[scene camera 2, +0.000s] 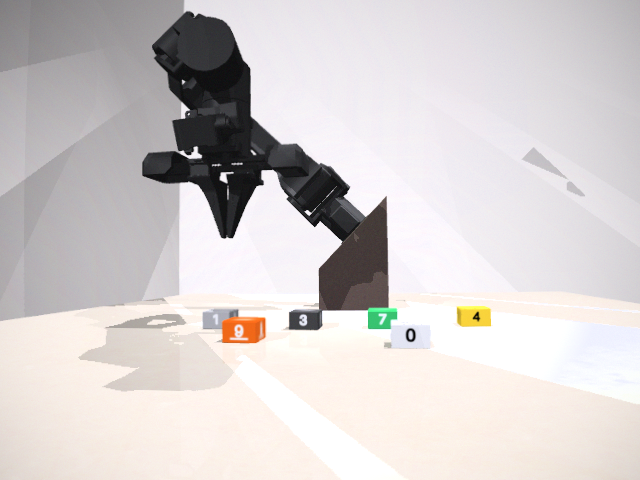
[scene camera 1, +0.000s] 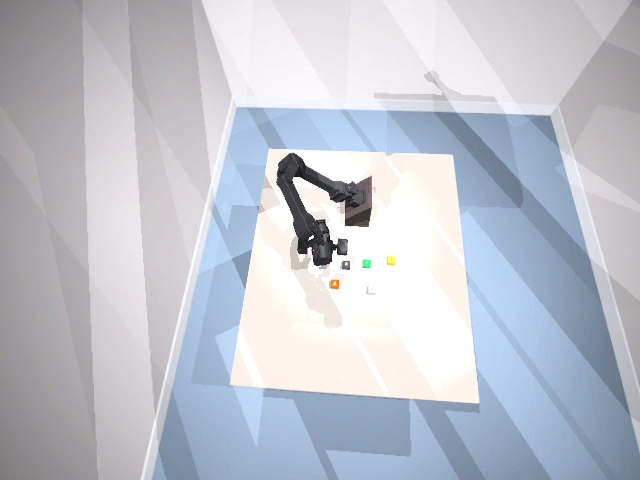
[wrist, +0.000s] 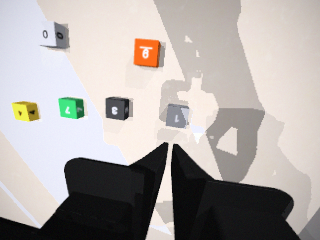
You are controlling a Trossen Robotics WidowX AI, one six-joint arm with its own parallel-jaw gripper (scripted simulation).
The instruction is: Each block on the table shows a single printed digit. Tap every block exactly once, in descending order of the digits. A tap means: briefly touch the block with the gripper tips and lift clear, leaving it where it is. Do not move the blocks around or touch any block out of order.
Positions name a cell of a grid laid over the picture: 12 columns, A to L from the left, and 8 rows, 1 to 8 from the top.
Labels:
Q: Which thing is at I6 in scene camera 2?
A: A yellow 4 block.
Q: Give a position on a white 0 block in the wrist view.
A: B2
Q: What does the gripper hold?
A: Nothing.

